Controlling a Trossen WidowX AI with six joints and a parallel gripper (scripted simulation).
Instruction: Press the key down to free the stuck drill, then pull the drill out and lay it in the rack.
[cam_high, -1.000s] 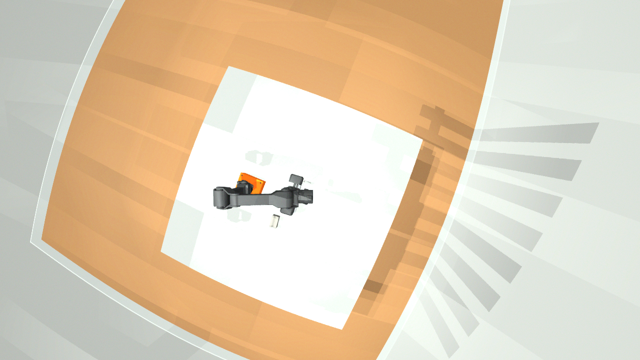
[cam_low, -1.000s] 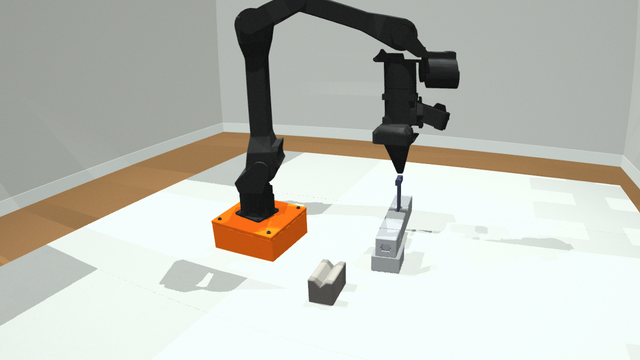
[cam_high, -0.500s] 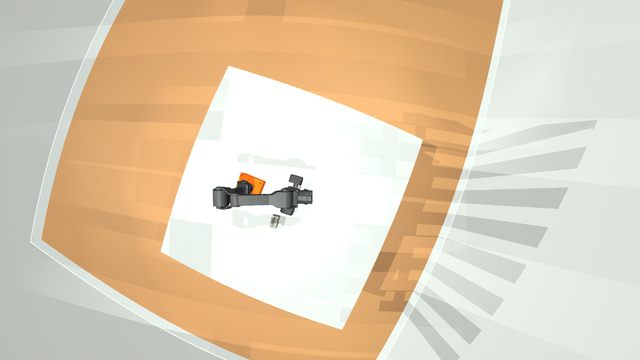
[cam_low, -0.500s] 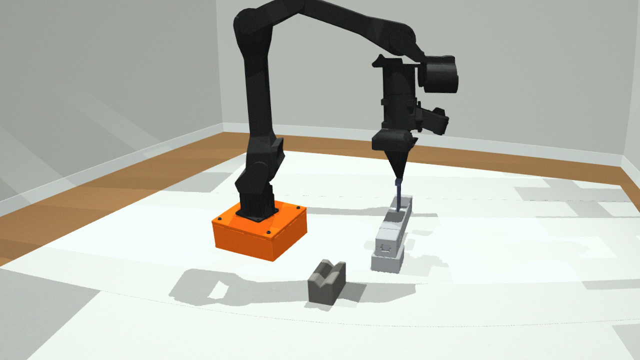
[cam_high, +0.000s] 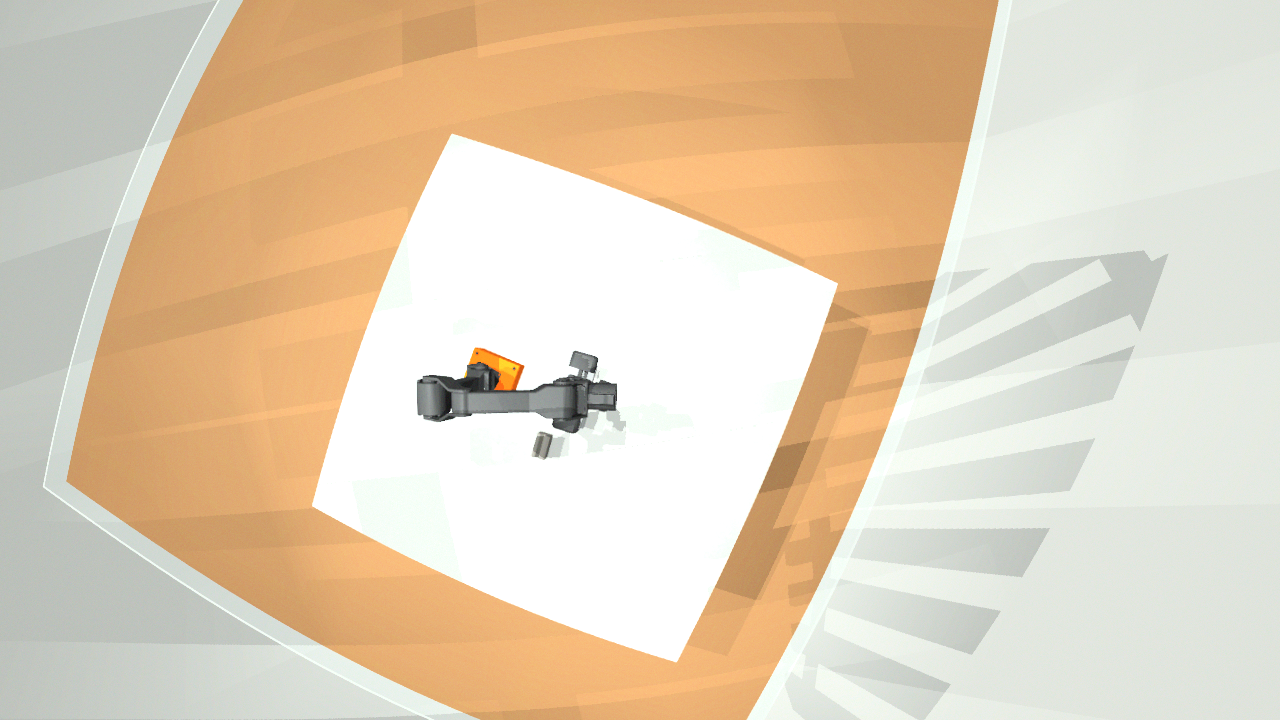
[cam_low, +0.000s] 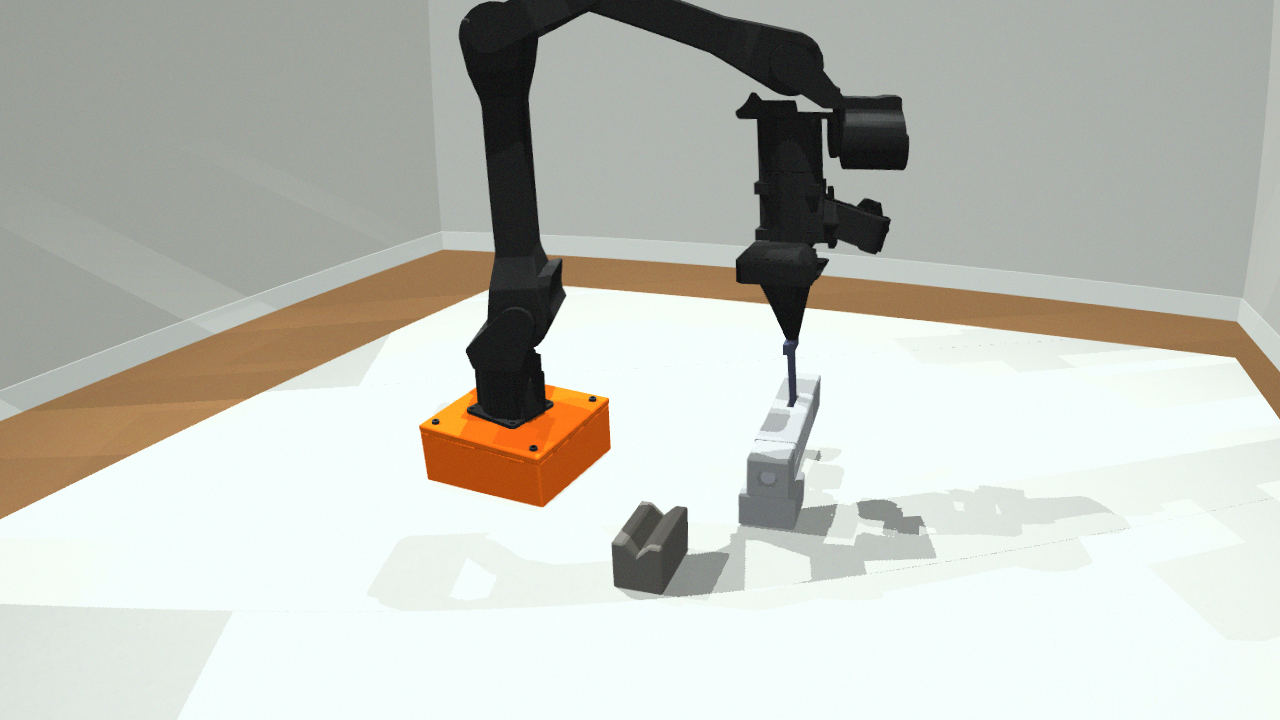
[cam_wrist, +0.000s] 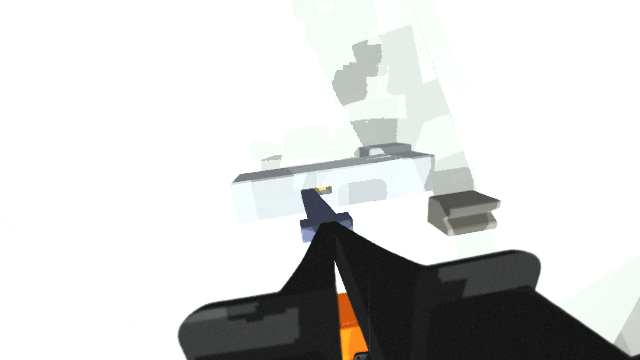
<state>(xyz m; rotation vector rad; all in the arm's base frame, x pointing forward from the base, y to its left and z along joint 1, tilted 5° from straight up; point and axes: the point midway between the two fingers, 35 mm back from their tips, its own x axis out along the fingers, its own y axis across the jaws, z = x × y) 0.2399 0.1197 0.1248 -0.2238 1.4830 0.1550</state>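
The dark blue key lies 30 mm below my gripper tip. The rest, counted from my gripper tip: pale grey block 90 mm below, 30 mm to the right, 10 mm ahead; grey v-grooved rack 210 mm to the right, 120 mm below, 20 mm behind; drill 80 mm below, 50 mm to the right, 10 mm ahead.
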